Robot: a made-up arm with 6 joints. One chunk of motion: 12 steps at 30 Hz.
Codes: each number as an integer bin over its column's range. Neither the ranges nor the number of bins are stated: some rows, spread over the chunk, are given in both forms.
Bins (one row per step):
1: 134 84 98 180 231 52
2: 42 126 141 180 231 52
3: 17 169 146 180 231 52
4: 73 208 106 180 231 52
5: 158 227 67 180 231 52
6: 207 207 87 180 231 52
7: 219 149 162 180 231 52
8: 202 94 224 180 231 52
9: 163 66 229 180 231 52
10: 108 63 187 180 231 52
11: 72 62 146 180 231 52
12: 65 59 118 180 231 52
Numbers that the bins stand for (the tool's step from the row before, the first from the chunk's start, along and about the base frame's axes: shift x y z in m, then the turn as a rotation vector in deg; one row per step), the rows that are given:
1: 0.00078 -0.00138 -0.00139 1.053 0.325 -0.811
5: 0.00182 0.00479 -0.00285 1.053 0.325 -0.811
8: 0.00371 -0.00095 0.00454 1.053 0.325 -0.811
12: -0.00220 -0.00245 -0.00045 1.053 0.325 -0.811
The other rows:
2: -0.00319 0.00044 0.00064 1.053 0.325 -0.811
3: -0.00427 0.00229 0.00087 1.053 0.325 -0.811
4: -0.00185 0.00397 -0.00101 1.053 0.325 -0.811
6: 0.00393 0.00393 -0.00191 1.053 0.325 -0.811
7: 0.00445 0.00143 0.00162 1.053 0.325 -0.811
9: 0.00203 -0.00215 0.00478 1.053 0.325 -0.811
10: -0.00034 -0.00228 0.00280 1.053 0.325 -0.811
11: -0.00189 -0.00233 0.00087 1.053 0.325 -0.811

